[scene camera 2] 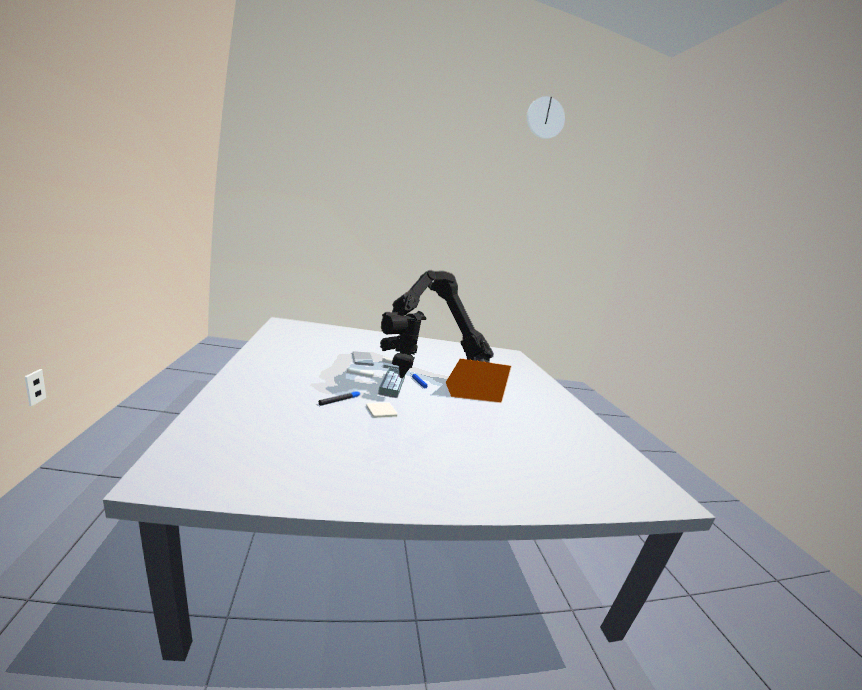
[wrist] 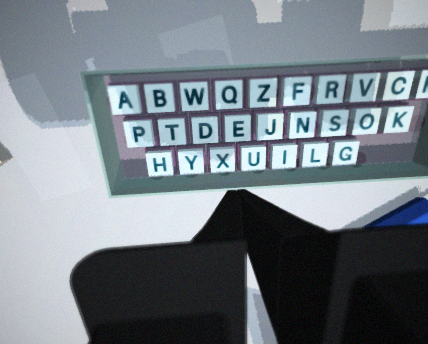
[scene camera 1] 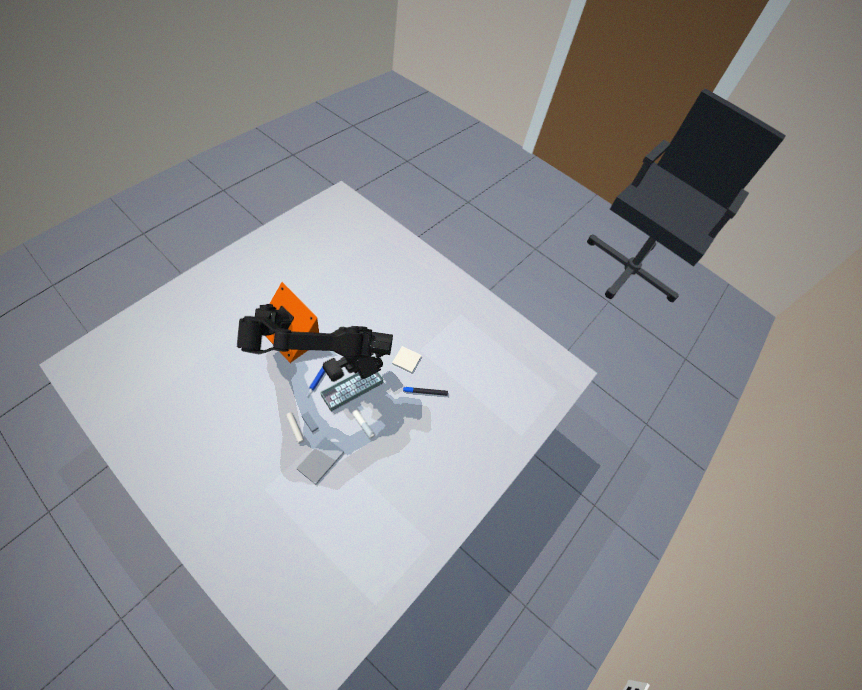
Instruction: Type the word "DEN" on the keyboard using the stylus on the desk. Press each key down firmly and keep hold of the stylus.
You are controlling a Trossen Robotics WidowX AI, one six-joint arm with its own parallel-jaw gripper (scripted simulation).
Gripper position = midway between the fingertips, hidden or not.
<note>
My gripper (scene camera 1: 355,371) is shut, holding nothing. I also see a grey pad (scene camera 1: 320,460).
My gripper also shows in scene camera 2 (scene camera 2: 401,378) and in the wrist view (wrist: 235,198). The wrist view misses the grey pad: it is out of frame.
</note>
